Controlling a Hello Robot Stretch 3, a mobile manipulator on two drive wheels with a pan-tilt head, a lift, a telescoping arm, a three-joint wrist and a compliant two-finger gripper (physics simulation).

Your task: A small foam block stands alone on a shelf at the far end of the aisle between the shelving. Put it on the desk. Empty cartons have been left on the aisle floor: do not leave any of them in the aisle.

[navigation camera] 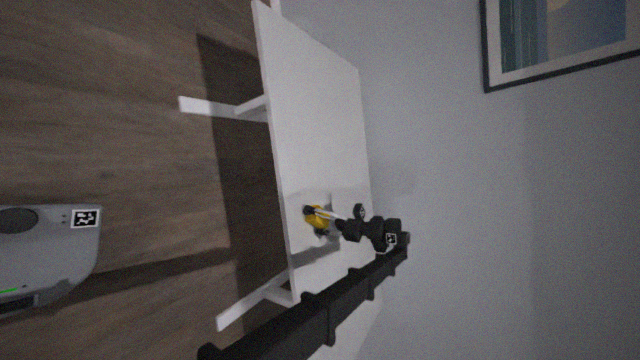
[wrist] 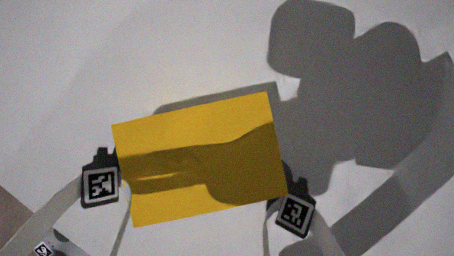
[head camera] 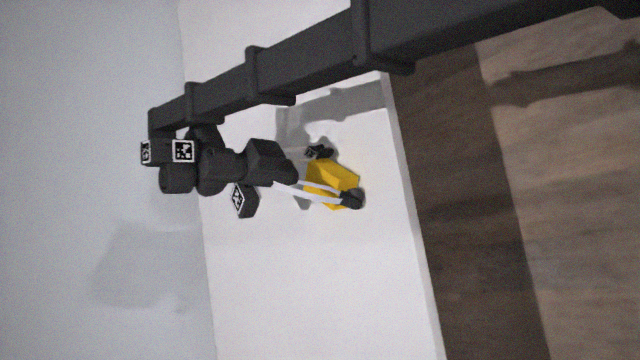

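Seen in the pictures: gripper, between the fingertips: (navigation camera: pixel 310 219) (wrist: pixel 203 166) (head camera: pixel 346 176); robot's base, origin of its link: (navigation camera: pixel 16 219).
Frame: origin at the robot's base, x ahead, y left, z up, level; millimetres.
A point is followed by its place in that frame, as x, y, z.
Note:
The yellow foam block (head camera: pixel 317 172) {-30, -673, 776} (navigation camera: pixel 316 218) {-11, -625, 776} (wrist: pixel 200 117) {10, -684, 772} is between the two fingers of my gripper (head camera: pixel 338 175) {-22, -657, 721} (navigation camera: pixel 315 221) {-22, -657, 721} (wrist: pixel 203 166) {-22, -657, 721}, which is shut on it with a fingertip against each end. The block is over the white desk (head camera: pixel 310 290) {206, -776, 721} (navigation camera: pixel 320 125) {382, -729, 721} (wrist: pixel 75 55) {110, -634, 721}, inside its front edge. Its shadow lies close beside it on the desk top; whether its underside touches the desk is hidden. Cartons, shelving and the aisle do not show in these views.
My dark telescoping arm (head camera: pixel 305 60) {-96, -319, 1074} (navigation camera: pixel 320 315) {-86, -233, 1076} reaches across the desk. A pale wall (head camera: pixel 90 175) {-61, -1364, 999} (navigation camera: pixel 450 200) {50, -1344, 1144} stands along the desk's back edge, with a framed picture (navigation camera: pixel 515 80) {576, -1226, 1416}. My base (navigation camera: pixel 50 250) {-94, -67, 160} stands on the wooden floor (navigation camera: pixel 125 150) {279, -246, 0}, in front of the desk.

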